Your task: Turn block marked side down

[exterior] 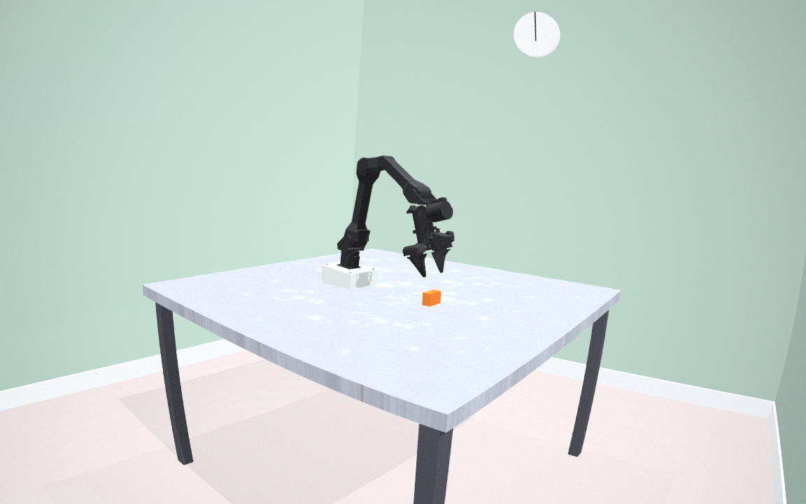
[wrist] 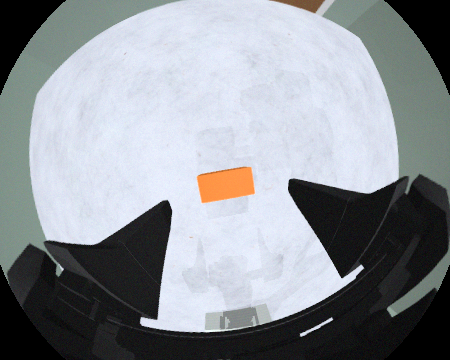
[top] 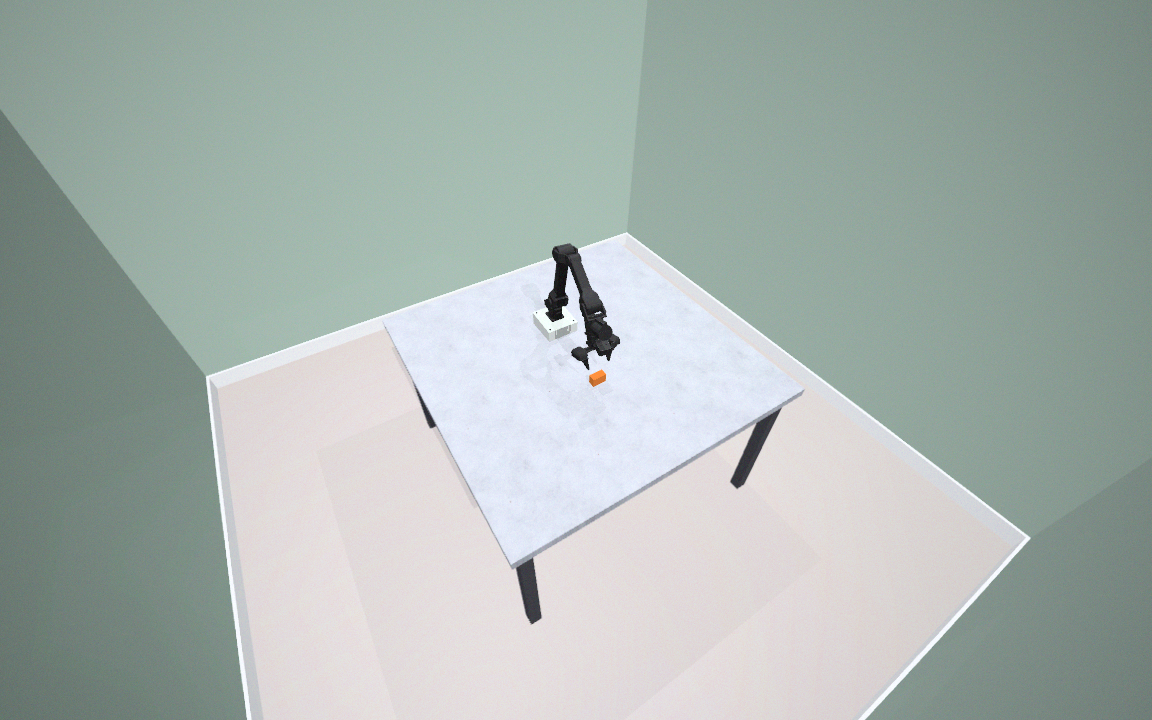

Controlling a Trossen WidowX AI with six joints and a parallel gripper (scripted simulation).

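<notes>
Now: gripper tip 7 cm above the block and 1 cm past it.
</notes>
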